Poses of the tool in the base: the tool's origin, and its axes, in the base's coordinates. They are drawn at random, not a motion.
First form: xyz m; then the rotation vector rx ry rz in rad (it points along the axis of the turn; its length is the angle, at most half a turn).
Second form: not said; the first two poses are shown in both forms.
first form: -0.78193 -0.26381 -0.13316 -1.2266 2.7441 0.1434
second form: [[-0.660 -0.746 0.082], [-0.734 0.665 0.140], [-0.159 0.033 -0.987]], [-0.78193 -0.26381 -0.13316]
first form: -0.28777 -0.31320 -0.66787 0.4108 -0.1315 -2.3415
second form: [[-0.673 0.662 -0.331], [-0.694 -0.719 -0.025], [-0.255 0.213 0.943]], [-0.28777 -0.31320 -0.66787]
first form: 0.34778 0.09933 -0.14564 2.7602 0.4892 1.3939
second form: [[0.555 0.271 0.787], [0.280 -0.951 0.129], [0.783 0.149 -0.603]], [0.34778 0.09933 -0.14564]
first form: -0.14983 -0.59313 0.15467 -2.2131 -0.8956 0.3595
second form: [[0.721 0.495 -0.485], [0.693 -0.507 0.513], [0.008 -0.706 -0.708]], [-0.14983 -0.59313 0.15467]
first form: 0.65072 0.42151 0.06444 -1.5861 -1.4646 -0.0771
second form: [[0.283 0.804 -0.523], [0.745 0.159 0.648], [0.604 -0.573 -0.554]], [0.65072 0.42151 0.06444]
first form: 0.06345 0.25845 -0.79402 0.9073 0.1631 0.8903
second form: [[0.643 -0.601 0.474], [0.730 0.297 -0.615], [0.230 0.742 0.630]], [0.06345 0.25845 -0.79402]
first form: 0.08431 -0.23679 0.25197 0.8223 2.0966 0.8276
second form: [[-0.533 0.287 0.796], [0.753 0.589 0.292], [-0.385 0.755 -0.530]], [0.08431 -0.23679 0.25197]
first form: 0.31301 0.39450 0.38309 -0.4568 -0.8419 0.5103
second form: [[0.561 -0.242 -0.792], [0.590 0.788 0.178], [0.581 -0.567 0.585]], [0.31301 0.39450 0.38309]
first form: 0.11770 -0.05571 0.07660 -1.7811 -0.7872 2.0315
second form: [[-0.167 0.112 -0.980], [0.577 -0.794 -0.190], [-0.800 -0.597 0.068]], [0.11770 -0.05571 0.07660]
